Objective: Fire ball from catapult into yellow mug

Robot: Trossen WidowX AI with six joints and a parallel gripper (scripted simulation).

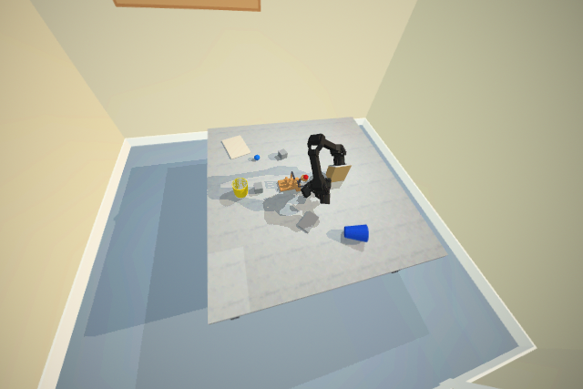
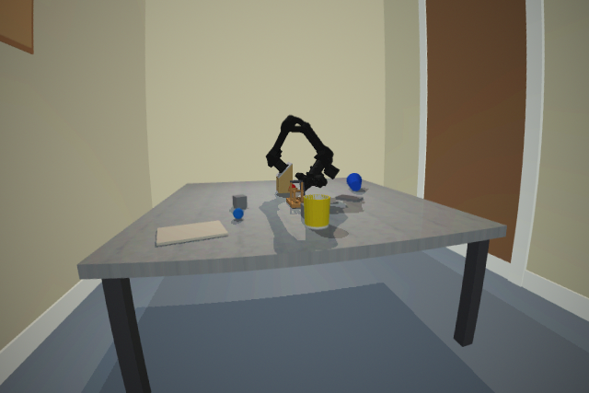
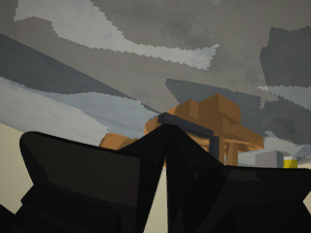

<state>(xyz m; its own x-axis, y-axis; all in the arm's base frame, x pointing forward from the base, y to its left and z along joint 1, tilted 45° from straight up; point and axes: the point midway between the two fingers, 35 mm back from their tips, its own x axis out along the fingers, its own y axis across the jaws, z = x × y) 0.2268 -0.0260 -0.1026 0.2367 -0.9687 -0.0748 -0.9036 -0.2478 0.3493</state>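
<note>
My gripper tip is 2 cm past the red ball, 5 cm to the left of it and 2 cm below it. From my gripper tip the other things lie so: flat grey slab (7 cm ahead, 23 cm to the left, 3 cm below); yellow mug (40 cm ahead, 8 cm to the right, 1 cm below); wooden catapult (5 cm ahead, 3 cm to the right, 1 cm above).
</note>
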